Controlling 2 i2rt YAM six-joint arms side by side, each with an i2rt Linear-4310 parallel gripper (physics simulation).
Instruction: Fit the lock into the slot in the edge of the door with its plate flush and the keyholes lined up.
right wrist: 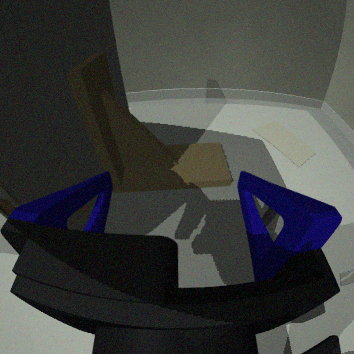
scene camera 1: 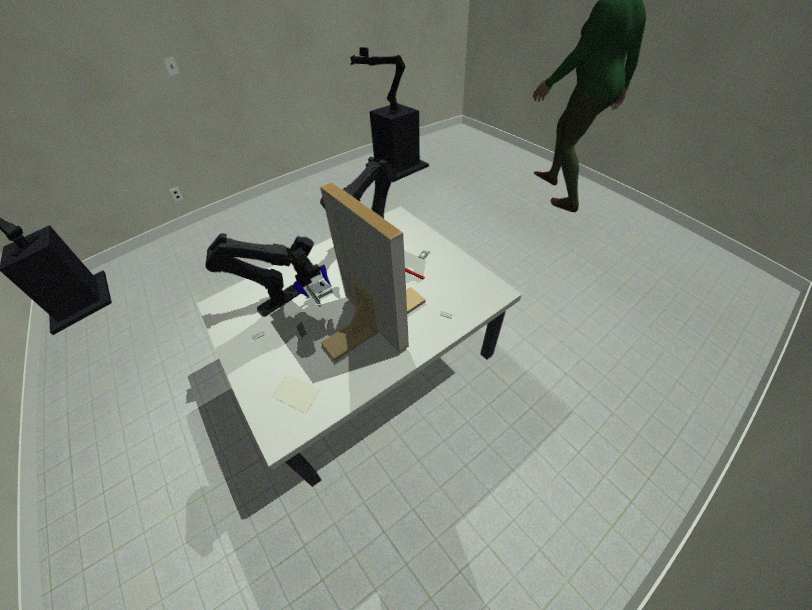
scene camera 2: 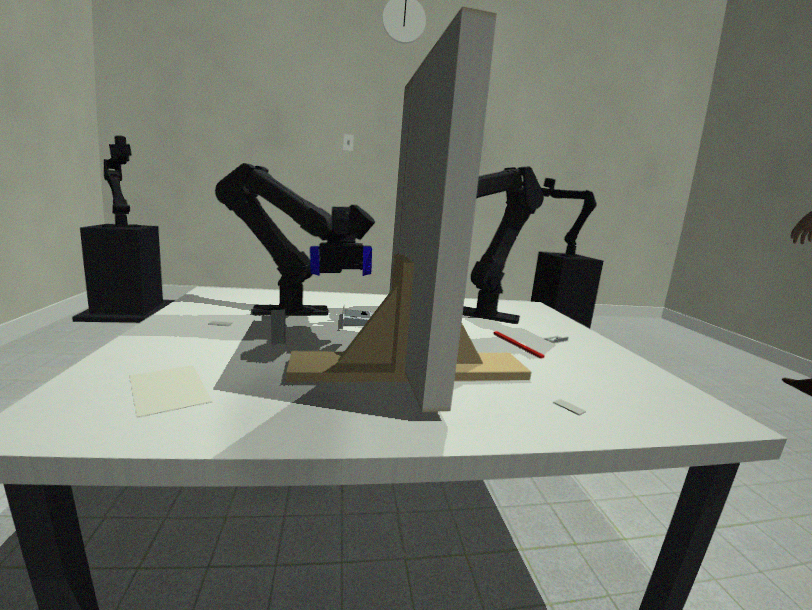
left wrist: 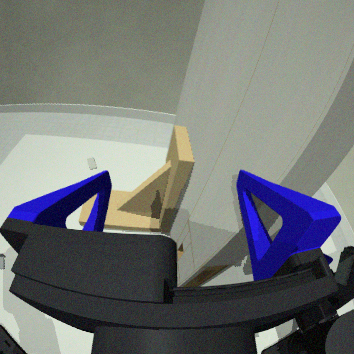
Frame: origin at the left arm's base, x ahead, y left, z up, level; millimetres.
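Seen in the pictures: left gripper, fingertip midpoint: [left wrist: 173, 177]; right gripper, fingertip midpoint: [right wrist: 174, 178] [scene camera 1: 319, 291] [scene camera 2: 341, 273]; left arm's base, link origin: [scene camera 2: 485, 315]; right arm's base, link origin: [scene camera 1: 279, 300] [scene camera 2: 291, 311] [left wrist: 293, 344].
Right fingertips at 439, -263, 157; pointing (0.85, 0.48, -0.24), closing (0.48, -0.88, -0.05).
Pixels of each thing's middle, then the offset from my right fingertips to it, as dx, dy, dz. "*": a spot on its surface instead.
- grey door, body centre: [right wrist: 56, 21] [left wrist: 214, 108] [scene camera 2: 424, 221] [scene camera 1: 367, 272] +67, +198, +129
- lock, body centre: [scene camera 2: 357, 317] [scene camera 1: 320, 289] -159, -32, -146
- grey block, body centre: [right wrist: 269, 215] [scene camera 2: 278, 326] [scene camera 1: 301, 330] +84, -100, -119
- cream sheet, body centre: [scene camera 2: 168, 388] [right wrist: 285, 140] [scene camera 1: 296, 393] +344, -119, -156
- red bar, body centre: [scene camera 2: 517, 343] [scene camera 1: 408, 270] -212, +378, -154
- small silver part, body centre: [scene camera 2: 556, 337] [scene camera 1: 423, 253] -317, +470, -152
- grey tab, surface spot: [scene camera 2: 569, 407] [scene camera 1: 446, 315] * +81, +493, -155
The grey door [scene camera 1: 361, 269] [scene camera 2: 429, 170] [left wrist: 240, 100] [right wrist: 50, 125] stands upright in wooden supports [scene camera 1: 334, 346] [scene camera 2: 315, 364] [left wrist: 183, 145] [right wrist: 202, 165]. The slot in its edge cannot be made out. A silver piece that looks like the lock [scene camera 1: 321, 288] [scene camera 2: 356, 317] lies on the table on the door's left side in both scene views. My right gripper [scene camera 1: 313, 283] [scene camera 2: 341, 262] [right wrist: 174, 178] is open above the table near the lock, clear of it in scene camera 2. My left gripper [left wrist: 173, 177] is open beside the door's other face, with nothing between its fingers; the door hides it in the scene views.
A grey block [scene camera 1: 301, 329] [scene camera 2: 278, 326] stands near the right arm. A cream sheet [scene camera 1: 296, 393] [scene camera 2: 169, 390] [right wrist: 285, 142] lies near the front left. Beyond the door lie a red bar [scene camera 1: 413, 273] [scene camera 2: 518, 344], a small silver part [scene camera 1: 424, 254] [scene camera 2: 556, 339] and a grey tab [scene camera 1: 446, 314] [scene camera 2: 569, 407].
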